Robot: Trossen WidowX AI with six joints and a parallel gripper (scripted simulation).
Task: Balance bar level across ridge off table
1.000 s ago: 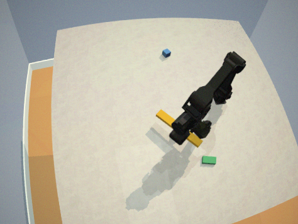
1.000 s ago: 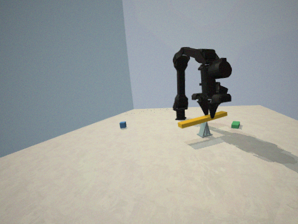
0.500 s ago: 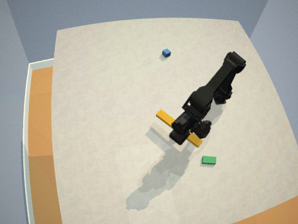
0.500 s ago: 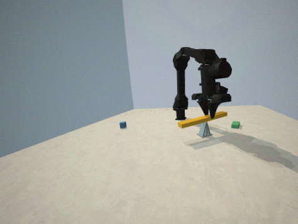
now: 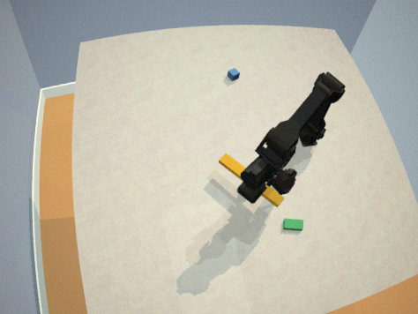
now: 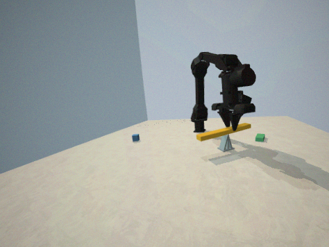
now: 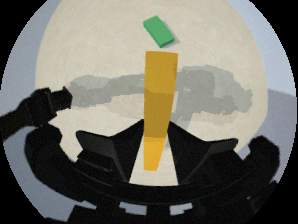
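The yellow bar lies 2 cm to the right of my gripper tip and 2 cm ahead of it. From my gripper tip the other things lie so: blue cube 49 cm to the right, 5 cm below, 5 cm behind; green block 13 cm to the left, 10 cm behind, 6 cm below.
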